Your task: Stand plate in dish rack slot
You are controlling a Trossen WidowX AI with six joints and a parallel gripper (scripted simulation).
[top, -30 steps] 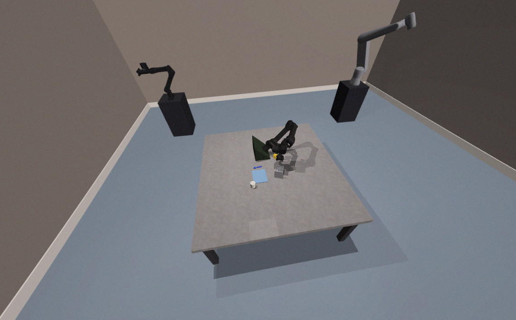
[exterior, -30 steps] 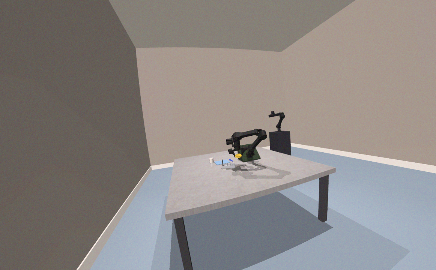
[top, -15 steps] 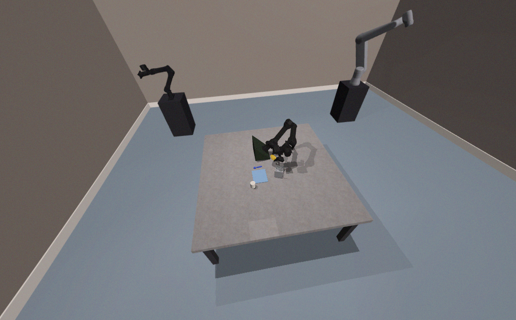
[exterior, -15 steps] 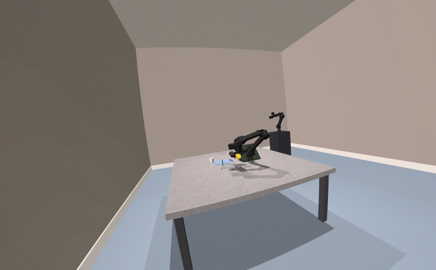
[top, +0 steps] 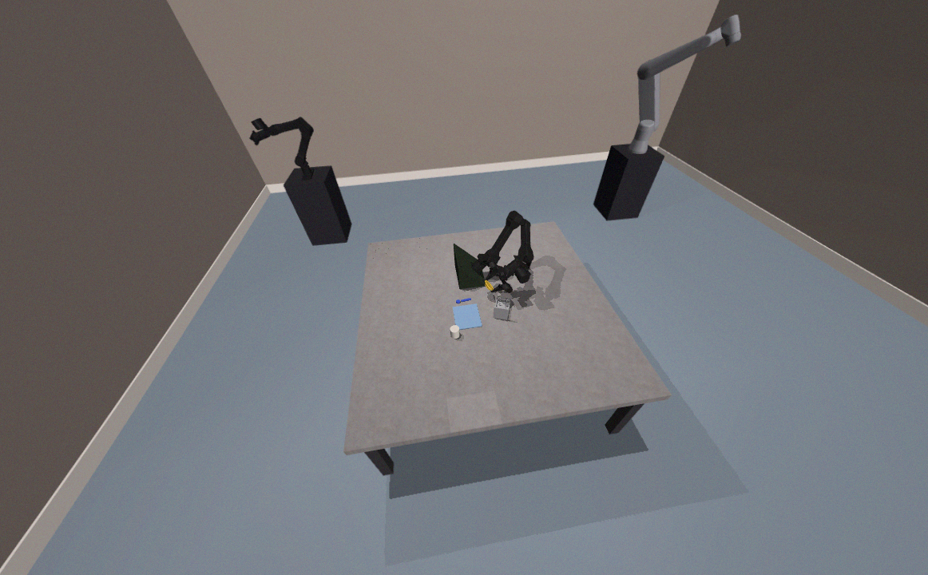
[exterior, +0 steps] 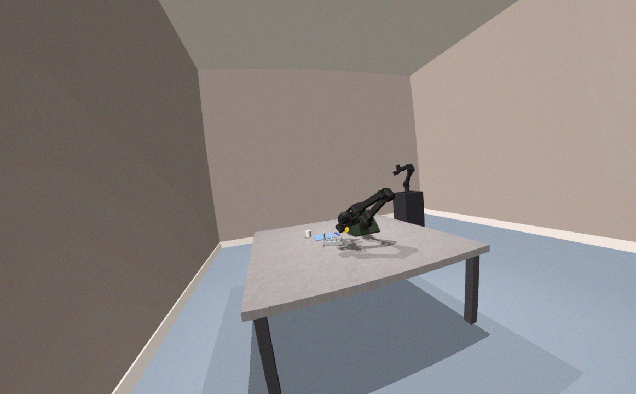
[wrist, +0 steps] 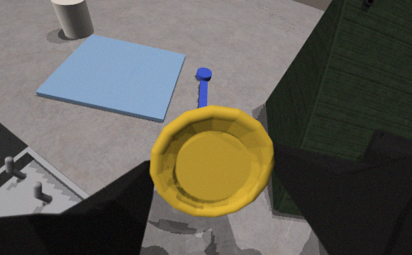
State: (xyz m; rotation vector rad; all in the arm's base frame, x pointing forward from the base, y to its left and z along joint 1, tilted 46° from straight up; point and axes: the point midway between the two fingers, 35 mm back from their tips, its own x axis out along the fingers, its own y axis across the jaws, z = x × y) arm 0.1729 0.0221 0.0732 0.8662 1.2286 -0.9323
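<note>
My gripper tip is now 100 mm short of the grey dish rack, 60 mm to the right of it and 50 mm above it. Also, from my gripper tip: blue spoon 20 mm ahead, 140 mm to the right, 70 mm below; then yellow plate 10 mm to the left; then light blue mat 130 mm ahead, 130 mm to the right, 70 mm below.
</note>
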